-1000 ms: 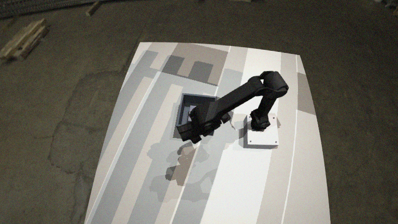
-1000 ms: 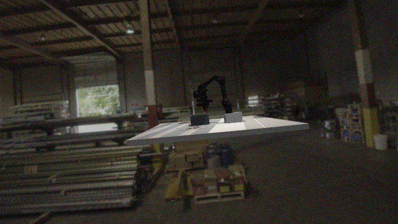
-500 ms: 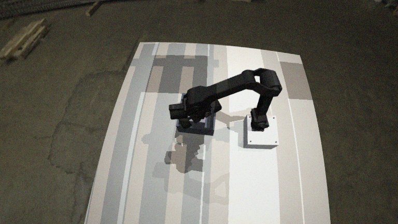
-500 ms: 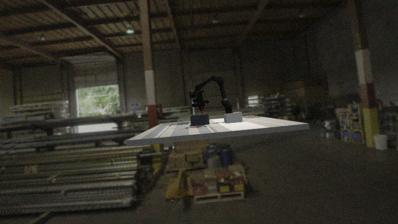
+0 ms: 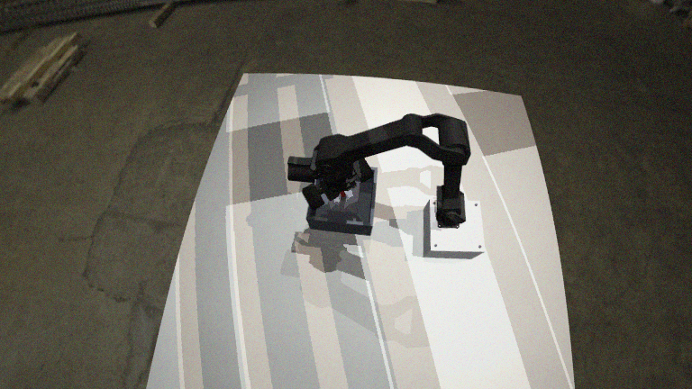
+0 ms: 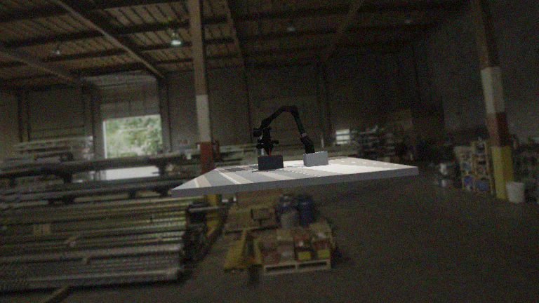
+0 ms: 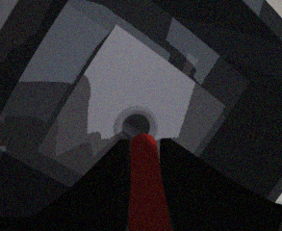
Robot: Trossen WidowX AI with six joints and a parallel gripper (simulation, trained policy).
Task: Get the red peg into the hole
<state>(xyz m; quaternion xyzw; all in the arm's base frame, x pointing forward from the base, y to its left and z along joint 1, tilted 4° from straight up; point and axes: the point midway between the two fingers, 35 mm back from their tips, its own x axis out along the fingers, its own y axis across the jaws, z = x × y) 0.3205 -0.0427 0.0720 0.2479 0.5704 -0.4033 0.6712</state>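
Now: the red peg 10 mm behind my gripper tip, 10 mm to the left of it and 10 mm above it. Round my gripper tip: plate 10 mm behind, 60 mm below; then grey box 10 mm behind, 80 mm below.
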